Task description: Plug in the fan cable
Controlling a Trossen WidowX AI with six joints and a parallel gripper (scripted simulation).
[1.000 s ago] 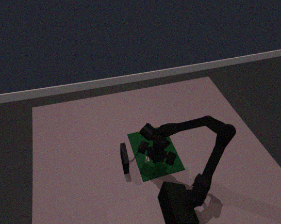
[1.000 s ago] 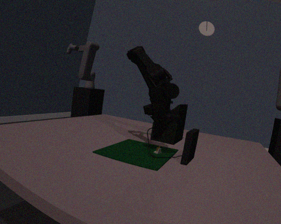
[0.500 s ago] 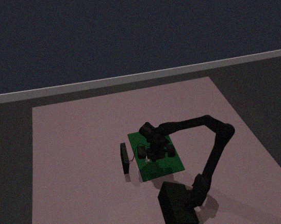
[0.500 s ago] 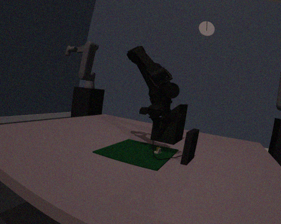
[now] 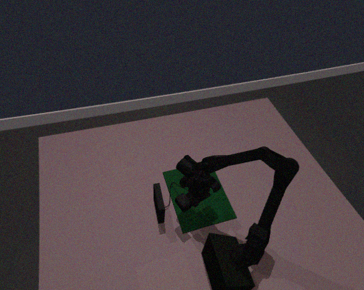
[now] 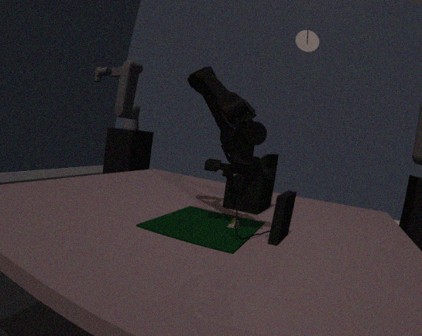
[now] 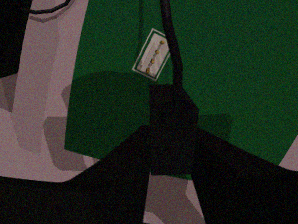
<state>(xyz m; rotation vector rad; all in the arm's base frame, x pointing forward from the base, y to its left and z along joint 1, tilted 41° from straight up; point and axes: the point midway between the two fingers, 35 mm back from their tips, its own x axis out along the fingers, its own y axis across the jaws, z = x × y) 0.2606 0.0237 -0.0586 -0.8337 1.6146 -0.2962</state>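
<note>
My gripper tip is 3 cm short of the pale four-pin header, 2 cm to the right of it and 7 cm above it. Also, from my gripper tip: black fan (4 cm ahead, 14 cm to the left, 1 cm below); then green board (7 cm ahead, 4 cm to the right, 8 cm below); then black plug (1 cm ahead).
</note>
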